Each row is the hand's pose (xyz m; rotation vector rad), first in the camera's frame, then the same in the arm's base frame.
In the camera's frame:
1: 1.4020 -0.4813 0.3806 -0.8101 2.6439 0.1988
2: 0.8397 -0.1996 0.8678 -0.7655 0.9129 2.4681
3: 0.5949 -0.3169 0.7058 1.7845 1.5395 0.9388
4: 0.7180 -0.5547 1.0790 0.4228 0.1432 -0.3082
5: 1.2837 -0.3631 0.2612 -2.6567 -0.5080 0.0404
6: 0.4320 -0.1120 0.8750 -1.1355 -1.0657 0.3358
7: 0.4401 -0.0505 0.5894 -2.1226 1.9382 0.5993
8: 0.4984 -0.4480 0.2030 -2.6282 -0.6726 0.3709
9: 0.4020 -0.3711 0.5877 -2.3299 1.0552 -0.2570
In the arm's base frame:
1: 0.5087 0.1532 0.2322 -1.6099 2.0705 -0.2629
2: -0.2616 0.1349 0.4302 1.5921 -1.0351 -2.3050
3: -0.3242 -0.1418 0.2907 0.8486 1.9129 1.0719
4: -0.2660 -0.1580 0.7460 0.0443 -0.1164 0.3434
5: 0.4089 0.1417 0.0530 2.7201 1.5317 0.1435
6: -0.6199 -0.0475 0.3195 -1.1916 -1.7021 0.8784
7: -0.5265 -0.0632 0.0430 -2.8452 1.2761 -0.0590
8: -0.1262 -0.4178 -0.1142 2.5737 1.5496 -0.2160
9: -0.3964 -0.3287 0.1726 -2.6763 0.1068 -0.6106

